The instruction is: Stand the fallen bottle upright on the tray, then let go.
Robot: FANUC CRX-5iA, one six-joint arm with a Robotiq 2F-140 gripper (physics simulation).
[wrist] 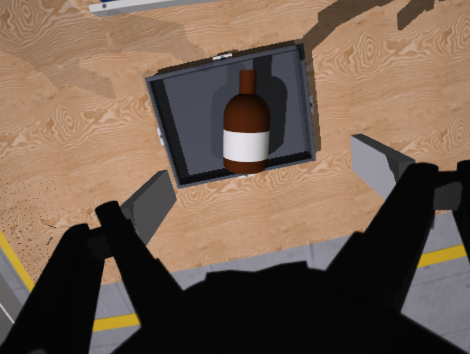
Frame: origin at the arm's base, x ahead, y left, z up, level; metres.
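Seen in the pictures: gripper, fingertip midpoint: (257,169).
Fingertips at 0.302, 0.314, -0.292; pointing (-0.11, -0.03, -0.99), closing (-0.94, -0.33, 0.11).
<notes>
Offsets run from my fingertips to a thing's middle, as dx, dy, dz. "spot": to the spot under its first point. Level surfaces: height alone.
A brown bottle {-0.008, -0.009, -0.219} (246,117) with a white label lies on its side over the dark grey tray {+0.009, -0.006, -0.248} (192,115), its neck towards the far wall. Its base end overlaps the tray's near wall in the view; whether it rests on that wall cannot be told. My gripper (257,169) is wide open and empty. Its two grey finger pads stand far apart, one to the left and one to the right, on the near side of the bottle and touching neither bottle nor tray.
The tray stands on a wooden table top {dz -0.261} (75,165). A grey metal edge {spot: +0.156, -0.161, -0.246} (150,6) with something blue behind it shows at the top left. Beyond the table's near edge is a grey floor with yellow lines (117,322). Shadows fall across the far part of the table.
</notes>
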